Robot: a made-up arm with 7 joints.
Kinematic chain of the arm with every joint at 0, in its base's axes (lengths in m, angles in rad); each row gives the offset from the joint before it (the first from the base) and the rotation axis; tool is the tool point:
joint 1: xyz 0 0 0.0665 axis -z
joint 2: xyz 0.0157 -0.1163 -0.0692 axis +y
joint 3: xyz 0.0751 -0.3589 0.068 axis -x
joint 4: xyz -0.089 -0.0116 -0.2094 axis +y
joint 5: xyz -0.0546 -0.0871 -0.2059 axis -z
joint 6: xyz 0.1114 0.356 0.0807 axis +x
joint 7: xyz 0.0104 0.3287 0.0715 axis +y
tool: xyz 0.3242 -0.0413 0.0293
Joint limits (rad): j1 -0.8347..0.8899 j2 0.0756..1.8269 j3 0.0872..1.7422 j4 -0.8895..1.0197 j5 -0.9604..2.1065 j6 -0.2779..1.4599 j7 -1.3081..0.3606
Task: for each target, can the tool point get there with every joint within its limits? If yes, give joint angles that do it. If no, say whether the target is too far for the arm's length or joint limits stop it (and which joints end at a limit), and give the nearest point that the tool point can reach.
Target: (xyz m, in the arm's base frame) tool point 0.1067 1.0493 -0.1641
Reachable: no: joint limits stop it (at a limit: joint 1, joint 3, joint 4, joint 6) | nearest point -0.1938 0.4623 -0.1077 | short by 0.662 m
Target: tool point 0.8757 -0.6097 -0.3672
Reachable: yes | joints -0.6285 1.0129 1.1764 0.8655 0.9814 0.8500 -0.2185
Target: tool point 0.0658 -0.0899 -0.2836
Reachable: yes | joints 0.6475 0.5752 0.5868 -0.0959 -0.0553 0.1657 -0.6909
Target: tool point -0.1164 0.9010 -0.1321
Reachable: no: joint limits stop it (at a limit: joint 1, joint 3, joint 4, joint 5, joint 6) | nearest point -0.2358 0.4834 -0.0912 | short by 0.436 m
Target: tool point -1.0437 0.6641 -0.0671
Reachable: no: joint limits stop it (at a limit: joint 1, joint 3, joint 4, joint 6) | nearest point -0.8783 0.3708 -0.0491 | short by 0.337 m
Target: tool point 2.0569 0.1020 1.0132
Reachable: no: too far | nearest point 1.2318 -0.1004 0.5169 | short by 0.984 m
